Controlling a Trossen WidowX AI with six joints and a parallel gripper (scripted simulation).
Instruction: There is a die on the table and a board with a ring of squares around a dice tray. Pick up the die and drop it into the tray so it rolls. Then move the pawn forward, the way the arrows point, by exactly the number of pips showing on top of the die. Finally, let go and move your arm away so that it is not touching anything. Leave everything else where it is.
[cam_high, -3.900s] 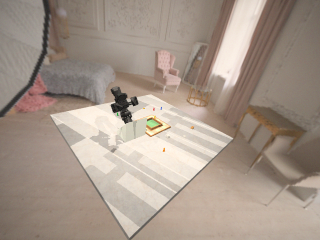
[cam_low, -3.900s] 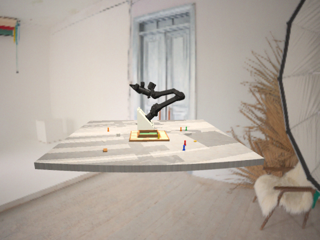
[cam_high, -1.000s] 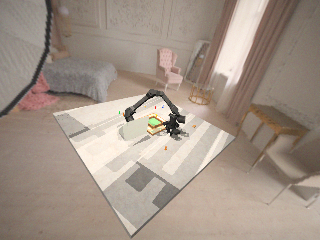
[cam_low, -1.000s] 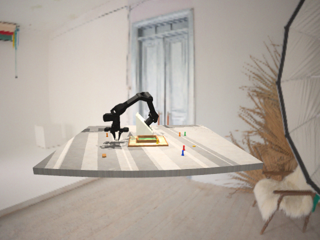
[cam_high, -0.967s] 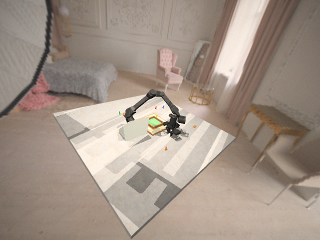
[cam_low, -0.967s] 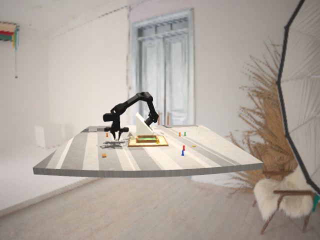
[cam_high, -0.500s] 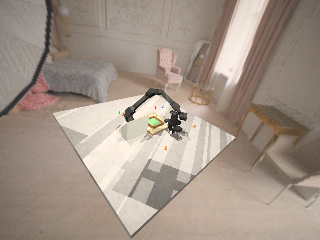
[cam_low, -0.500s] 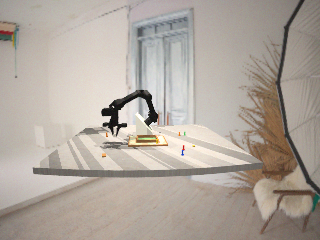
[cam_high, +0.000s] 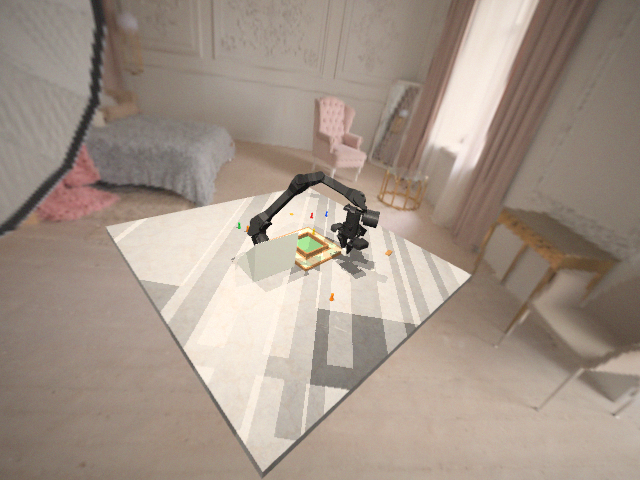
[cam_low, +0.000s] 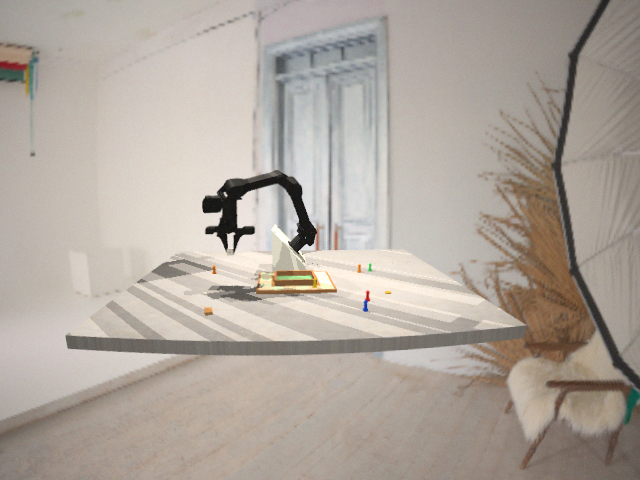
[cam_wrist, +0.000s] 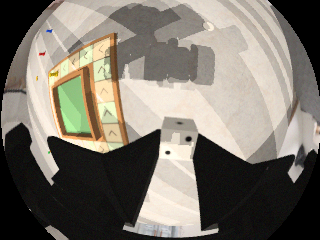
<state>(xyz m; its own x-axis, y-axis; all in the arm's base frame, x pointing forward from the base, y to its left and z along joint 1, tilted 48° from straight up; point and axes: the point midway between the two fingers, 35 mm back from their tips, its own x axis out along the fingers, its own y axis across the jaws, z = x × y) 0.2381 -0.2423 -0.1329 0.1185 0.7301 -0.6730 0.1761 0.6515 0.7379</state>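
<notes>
Now: the yellow pawn 310 mm to the left of my gripper tip, 140 mm ahead of it and 90 mm below it. From my gripper tip the other things lie so: white die (right at my gripper tip); green dice tray (250 mm to the left, 110 mm below, 30 mm ahead); red pawn (470 mm to the left, 290 mm ahead, 110 mm below).
</notes>
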